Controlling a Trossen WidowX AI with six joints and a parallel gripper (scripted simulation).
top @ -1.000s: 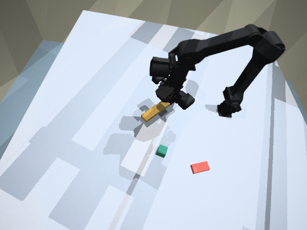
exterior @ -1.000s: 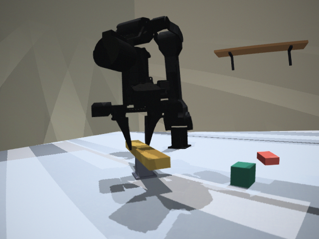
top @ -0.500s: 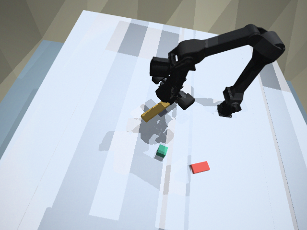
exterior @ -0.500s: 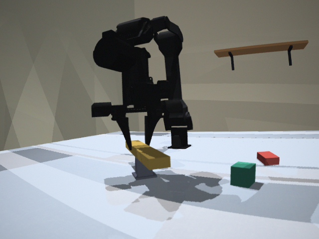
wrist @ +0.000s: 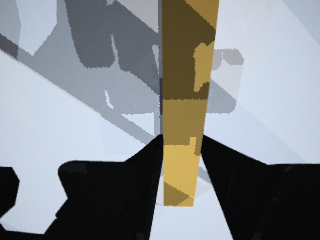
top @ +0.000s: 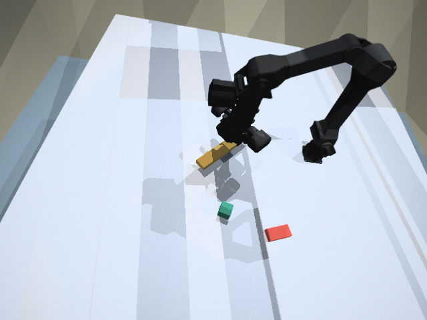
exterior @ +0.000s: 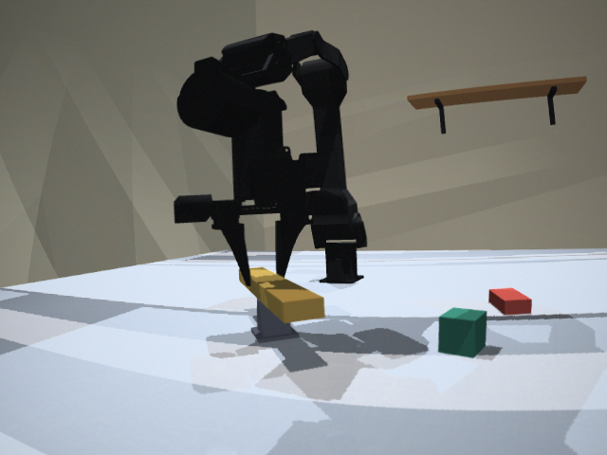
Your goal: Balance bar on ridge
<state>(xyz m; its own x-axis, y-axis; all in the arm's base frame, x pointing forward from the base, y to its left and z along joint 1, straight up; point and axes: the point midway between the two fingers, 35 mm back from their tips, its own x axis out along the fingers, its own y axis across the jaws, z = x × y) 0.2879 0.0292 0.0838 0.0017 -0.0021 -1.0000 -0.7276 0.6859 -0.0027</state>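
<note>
My gripper tip is 2 cm short of the yellow bar and 2 cm to the right of it. The rest, counted from my gripper tip: flat red block: 14 cm behind, 26 cm to the left, 4 cm below; green cube: 1 cm ahead, 21 cm to the left, 3 cm below.
</note>
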